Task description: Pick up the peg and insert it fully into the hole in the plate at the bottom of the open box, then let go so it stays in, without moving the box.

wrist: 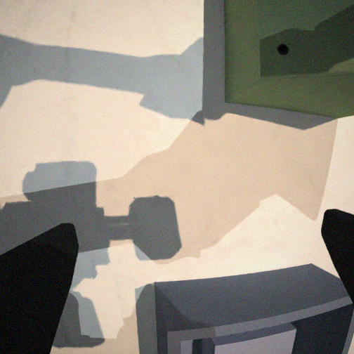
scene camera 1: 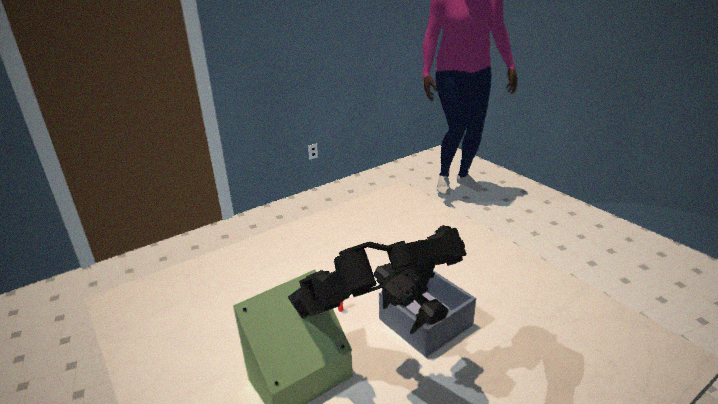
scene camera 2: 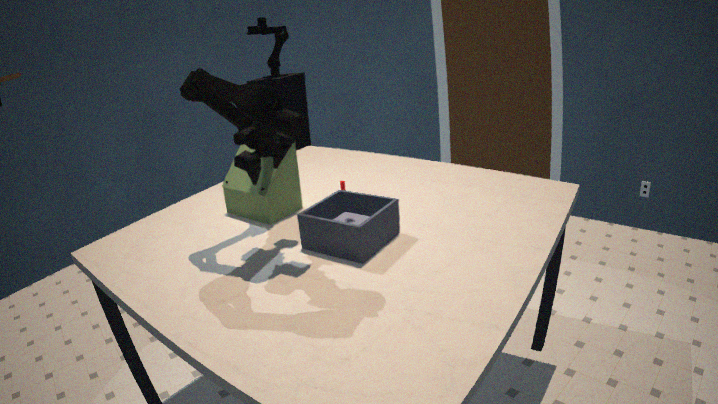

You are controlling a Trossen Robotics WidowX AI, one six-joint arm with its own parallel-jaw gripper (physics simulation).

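Places are measured from the arm's base along level axes (x right, y ahead, z up), in metres.
Pixels of known places: gripper, fingertip midpoint: (scene camera 1: 397,320) (scene camera 2: 265,176); arm's base, origin of the base link: (scene camera 1: 305,300).
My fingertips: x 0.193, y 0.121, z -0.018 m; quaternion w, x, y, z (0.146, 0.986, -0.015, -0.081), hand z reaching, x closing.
Observation:
For each thing: its top centre in the pictures, then the offset to it from my fingertips. "spot": a spot on its surface instead. Level surfaces: height alone.
- red peg, middle of its top: (scene camera 1: 339,289) (scene camera 2: 342,181) dx -0.286, dy +0.063, dz -0.110 m
- open grey box, middle of its top: (scene camera 2: 348,206) (scene camera 1: 427,295) dx -0.075, dy +0.202, dz -0.092 m
- pale plate, middle of its top: (scene camera 2: 349,219) (scene camera 1: 426,305) dx -0.075, dy +0.202, dz -0.129 m
- plate's hole, surface spot: (scene camera 2: 349,220) spot: dx -0.082, dy +0.196, dz -0.135 m
- table, its level: dz -0.190 m
The red peg (scene camera 1: 340,306) (scene camera 2: 342,185) stands upright on the table, behind the box in the scene camera 2 view and between the green block and the box in the scene camera 1 view. The peg does not show in the wrist view. The open grey box (scene camera 1: 451,322) (scene camera 2: 331,238) (wrist: 240,302) has a pale plate (scene camera 2: 359,216) (wrist: 260,345) at its bottom. The plate's hole (scene camera 2: 349,220) shows in the scene camera 2 view. My gripper (scene camera 1: 400,319) (scene camera 2: 267,175) (wrist: 203,231) is open and empty, high above the table, between the green block and the box.
The green block (scene camera 1: 286,331) (scene camera 2: 286,193) (wrist: 240,75) stands beside the box, under the arm. Arm shadows fall across the table (scene camera 2: 451,281). A dark stand (scene camera 2: 298,100) with another arm (scene camera 2: 275,50) is behind the table. A person (scene camera 1: 464,50) stands at the back.

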